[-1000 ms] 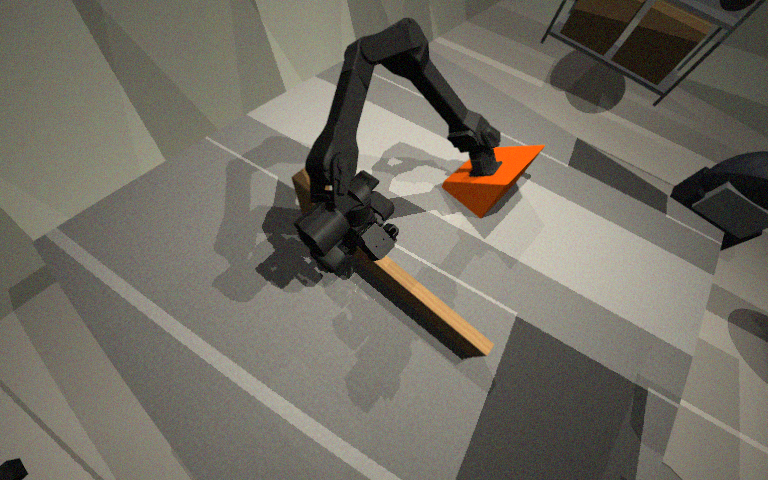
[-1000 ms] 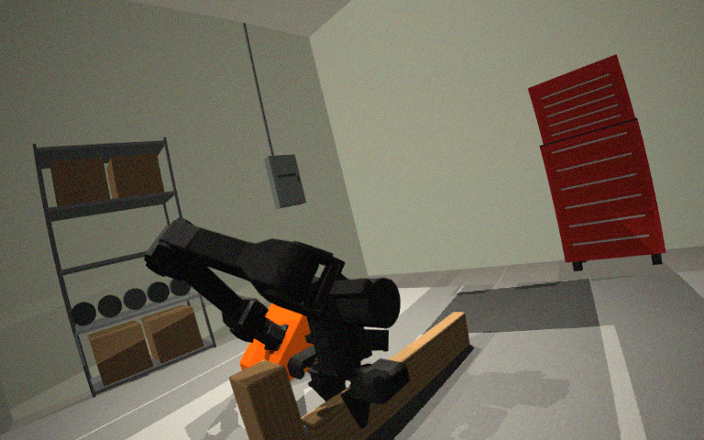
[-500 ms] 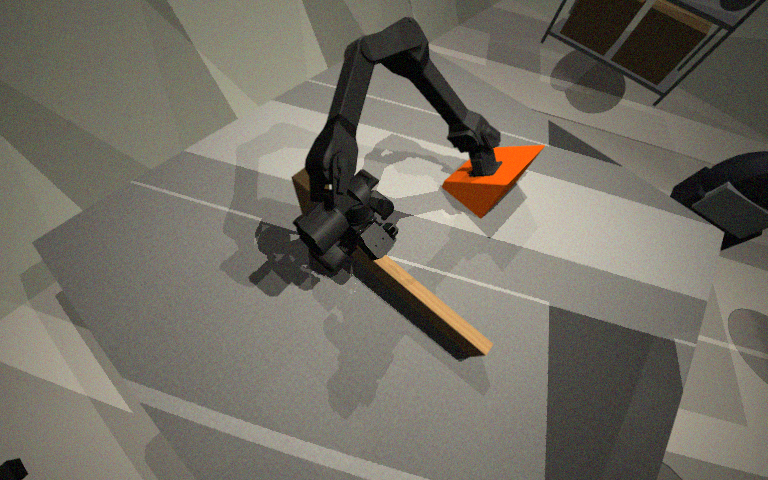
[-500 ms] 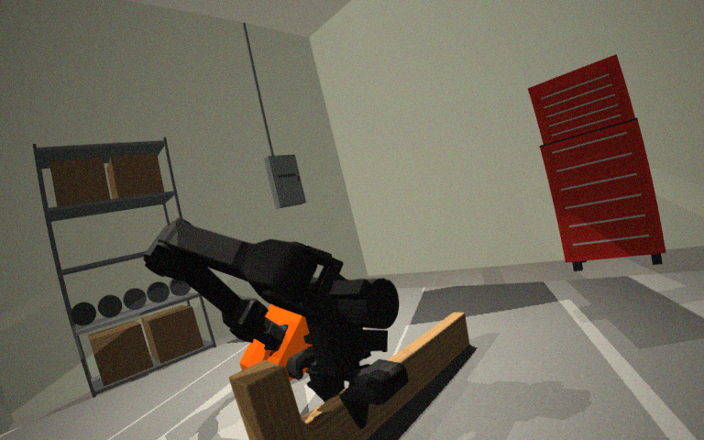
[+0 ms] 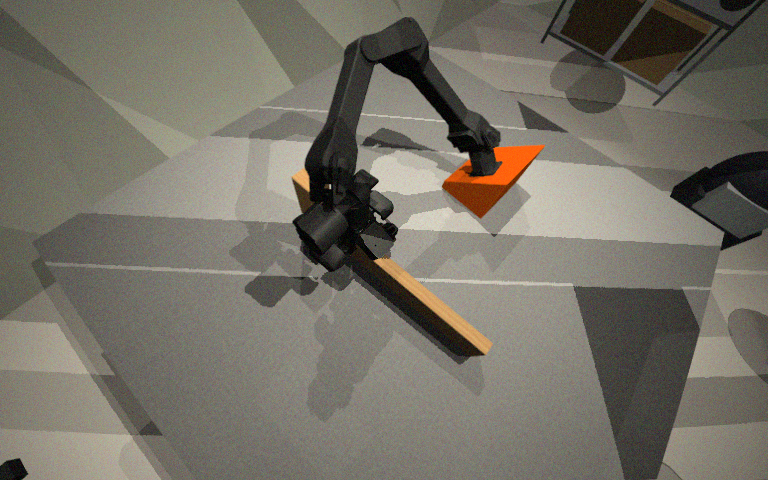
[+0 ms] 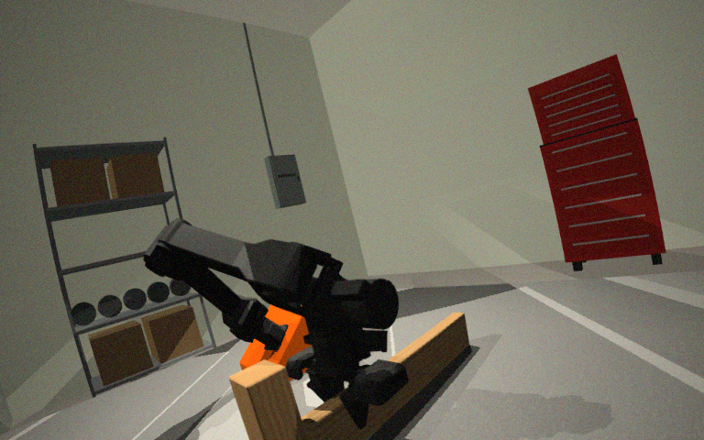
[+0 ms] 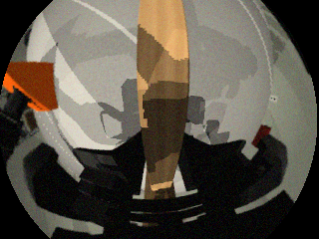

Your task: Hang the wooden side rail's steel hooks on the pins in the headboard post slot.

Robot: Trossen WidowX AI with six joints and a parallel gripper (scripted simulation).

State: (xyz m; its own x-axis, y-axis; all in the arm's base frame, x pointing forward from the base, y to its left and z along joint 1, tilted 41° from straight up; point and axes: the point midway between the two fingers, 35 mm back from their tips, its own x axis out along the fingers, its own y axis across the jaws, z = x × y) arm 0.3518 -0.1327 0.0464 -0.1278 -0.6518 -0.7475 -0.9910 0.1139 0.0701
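My gripper tip is now 10 mm past the wooden headboard post, 110 mm to the left of it and 40 mm below it.
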